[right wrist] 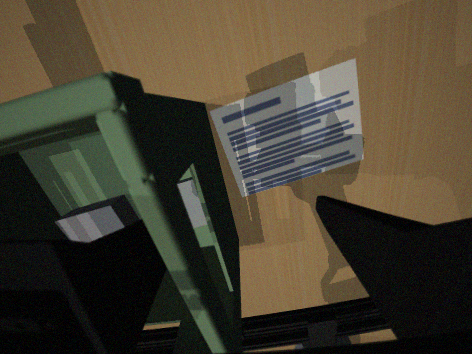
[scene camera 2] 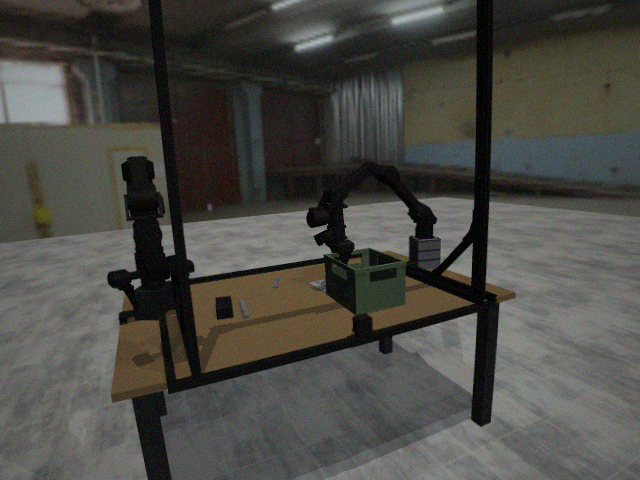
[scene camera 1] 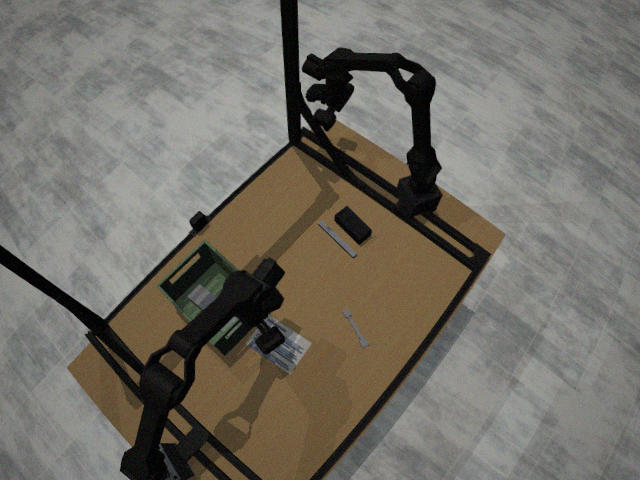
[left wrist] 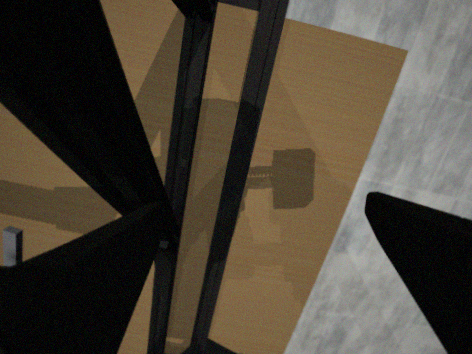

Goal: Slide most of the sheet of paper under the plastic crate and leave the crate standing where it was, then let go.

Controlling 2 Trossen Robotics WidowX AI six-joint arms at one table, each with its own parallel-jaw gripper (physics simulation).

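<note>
A green plastic crate (scene camera 1: 215, 278) (scene camera 2: 385, 292) (right wrist: 147, 197) stands at one end of the table. A sheet of paper (scene camera 1: 290, 350) (scene camera 2: 317, 285) (right wrist: 294, 137) with blue lines lies flat on the table right beside it, almost all in the open. My right gripper (scene camera 1: 260, 334) (scene camera 2: 344, 250) (right wrist: 249, 206) is open and empty. It straddles the crate's wall on the paper side, one finger inside and one over the paper. My left gripper (scene camera 1: 325, 115) (left wrist: 263, 207) is open and empty, held high at the far corner, away from both.
A grey block (scene camera 1: 201, 296) (right wrist: 90, 221) lies inside the crate. A black block (scene camera 1: 352, 225) (scene camera 2: 224, 307), a grey bar (scene camera 1: 337, 238) (scene camera 2: 244, 309) and a small grey tool (scene camera 1: 355, 329) (scene camera 2: 275, 283) lie on the table. Black frame posts (scene camera 1: 290, 71) stand at the corners.
</note>
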